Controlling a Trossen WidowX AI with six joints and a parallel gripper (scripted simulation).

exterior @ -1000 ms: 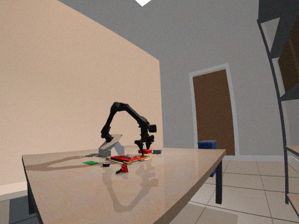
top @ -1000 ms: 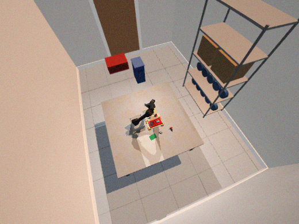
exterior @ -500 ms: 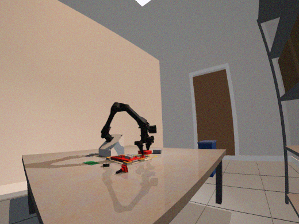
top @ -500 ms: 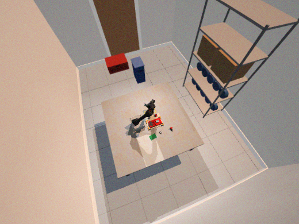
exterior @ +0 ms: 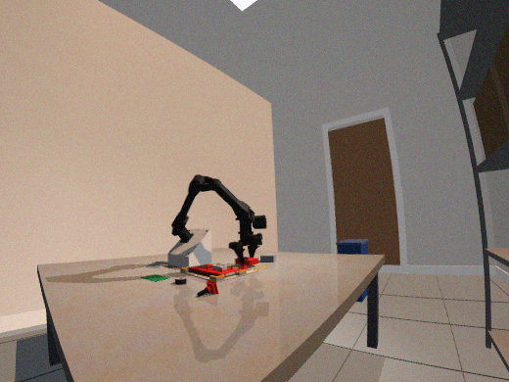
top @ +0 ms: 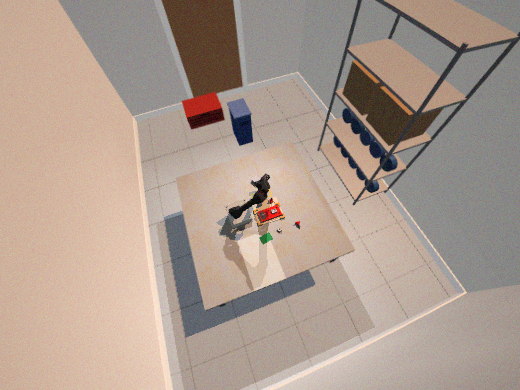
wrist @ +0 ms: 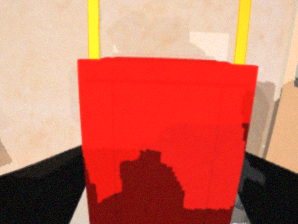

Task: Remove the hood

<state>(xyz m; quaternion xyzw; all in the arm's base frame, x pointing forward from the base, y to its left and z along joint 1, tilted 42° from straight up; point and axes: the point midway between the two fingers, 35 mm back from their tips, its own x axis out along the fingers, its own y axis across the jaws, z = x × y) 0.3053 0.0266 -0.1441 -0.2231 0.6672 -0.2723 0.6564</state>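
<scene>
The black axle peg lies 60 mm ahead of my gripper tip, 100 mm to the right of it and 10 mm above it. Round my gripper tip: red hood 10 mm above; then green patch 140 mm behind, 410 mm to the right, 20 mm below; then black wheel 390 mm to the right, 10 mm below.
</scene>
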